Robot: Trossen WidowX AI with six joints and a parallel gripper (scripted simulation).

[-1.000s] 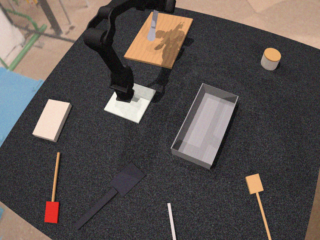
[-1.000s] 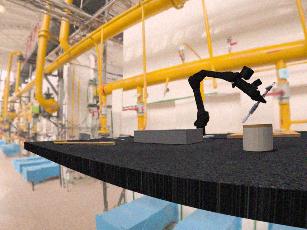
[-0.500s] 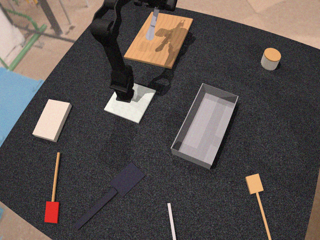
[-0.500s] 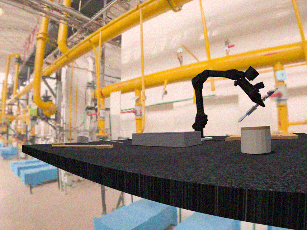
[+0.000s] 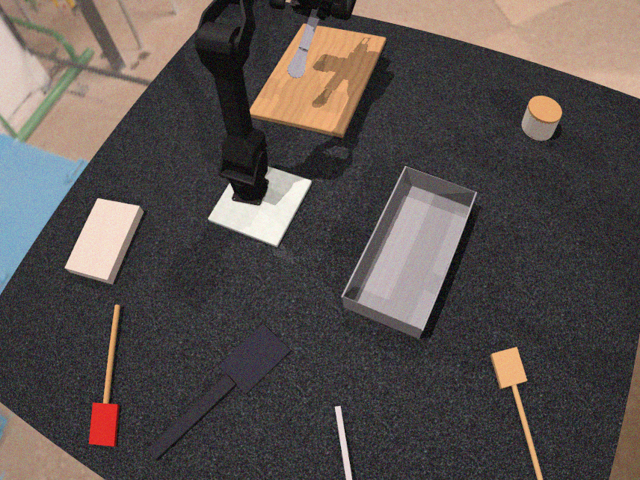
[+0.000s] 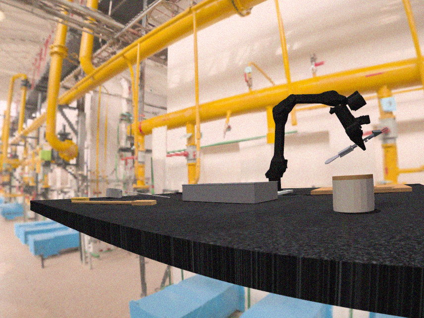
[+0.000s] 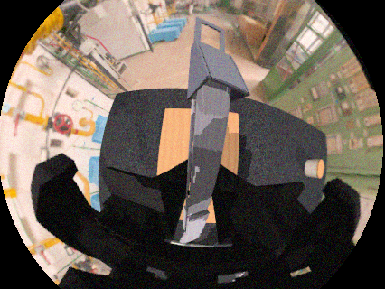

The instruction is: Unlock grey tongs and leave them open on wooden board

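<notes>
Right now the wooden board is 30 mm to the right of my gripper tip and 160 mm below it. From my gripper tip the other things lie so: lidded jar (540 mm ahead, 80 mm to the right, 130 mm below); then pale block (350 mm behind, 590 mm to the right, 150 mm below); then grey roasting tin (300 mm ahead, 470 mm to the right, 130 mm below).
</notes>
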